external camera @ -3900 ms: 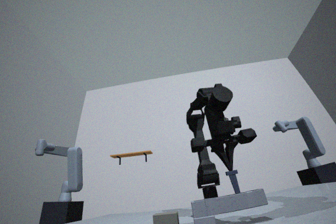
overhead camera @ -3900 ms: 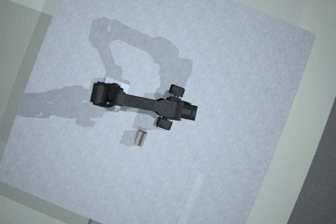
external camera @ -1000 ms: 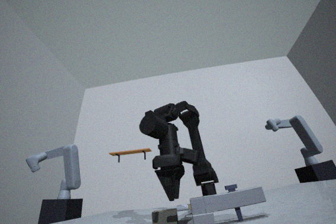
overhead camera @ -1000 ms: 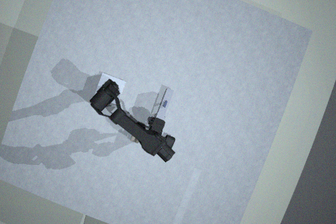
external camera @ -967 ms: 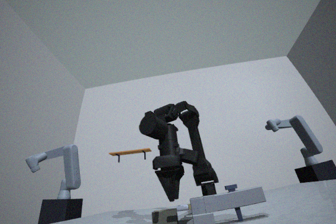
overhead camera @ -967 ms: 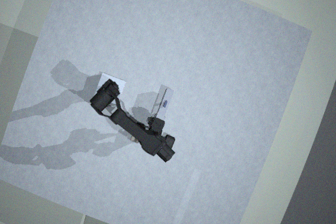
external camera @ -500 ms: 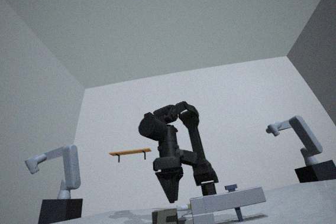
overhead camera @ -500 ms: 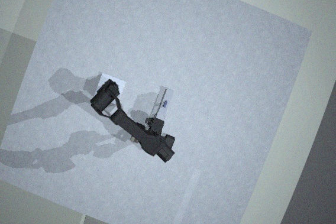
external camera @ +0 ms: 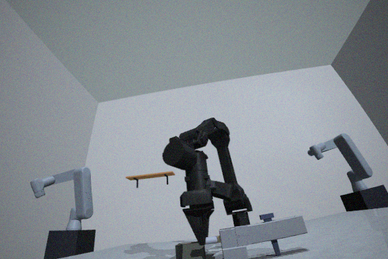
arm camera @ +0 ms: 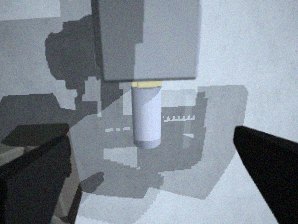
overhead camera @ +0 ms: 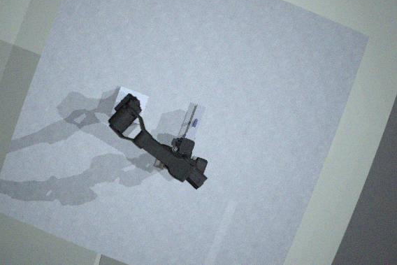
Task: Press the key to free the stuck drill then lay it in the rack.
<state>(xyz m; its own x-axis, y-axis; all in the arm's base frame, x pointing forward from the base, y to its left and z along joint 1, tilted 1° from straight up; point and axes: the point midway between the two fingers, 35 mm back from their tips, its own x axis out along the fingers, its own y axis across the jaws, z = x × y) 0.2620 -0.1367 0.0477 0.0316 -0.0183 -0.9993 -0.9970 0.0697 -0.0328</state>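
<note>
My gripper tip is 6 cm to the right of the drill. Also, from my gripper tip: rack (8 cm behind, 4 cm to the right, 3 cm below); then long grey block (1 cm ahead, 12 cm to the left); then blue key (1 cm ahead, 15 cm to the left, 1 cm above).
</note>
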